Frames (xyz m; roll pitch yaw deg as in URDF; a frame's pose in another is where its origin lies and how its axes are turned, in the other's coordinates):
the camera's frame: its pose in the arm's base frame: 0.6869 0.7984 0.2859 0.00 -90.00 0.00
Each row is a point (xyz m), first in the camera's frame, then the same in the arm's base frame.
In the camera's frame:
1: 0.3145 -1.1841 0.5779
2: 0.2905 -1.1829 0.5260
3: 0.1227 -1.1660 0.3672
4: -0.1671 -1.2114 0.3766
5: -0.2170 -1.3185 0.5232
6: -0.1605 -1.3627 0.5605
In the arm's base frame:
1: 0.1090 -0.3857 0.6004
2: 0.1609 -0.3845 0.5764
3: 0.3197 -0.3676 0.4086
4: 0.3103 -0.4130 0.1188
5: 0.1637 -0.5201 0.0689
6: 0.1264 -0.5643 0.1254

